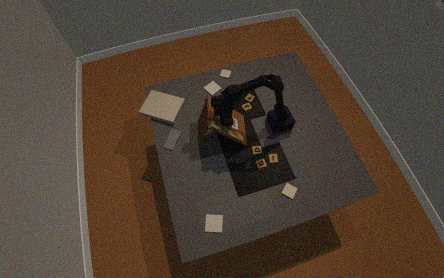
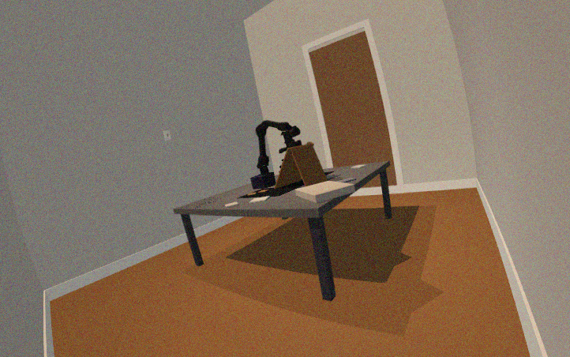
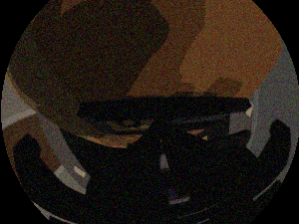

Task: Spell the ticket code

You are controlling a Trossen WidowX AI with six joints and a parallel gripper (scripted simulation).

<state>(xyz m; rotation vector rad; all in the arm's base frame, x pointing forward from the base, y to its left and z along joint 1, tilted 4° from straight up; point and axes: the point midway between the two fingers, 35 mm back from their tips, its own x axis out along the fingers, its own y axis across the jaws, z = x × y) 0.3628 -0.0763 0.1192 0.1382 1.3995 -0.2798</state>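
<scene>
The letter tile is 27 cm behind my gripper tip, 21 cm to the right of it and 17 cm below it. Also, from my gripper tip: black mat (17 cm below, 17 cm behind, 8 cm to the left); then grey slab (36 cm ahead, 17 cm below, 6 cm to the right); then white ticket (8 cm below, 6 cm behind, 1 cm to the left).
</scene>
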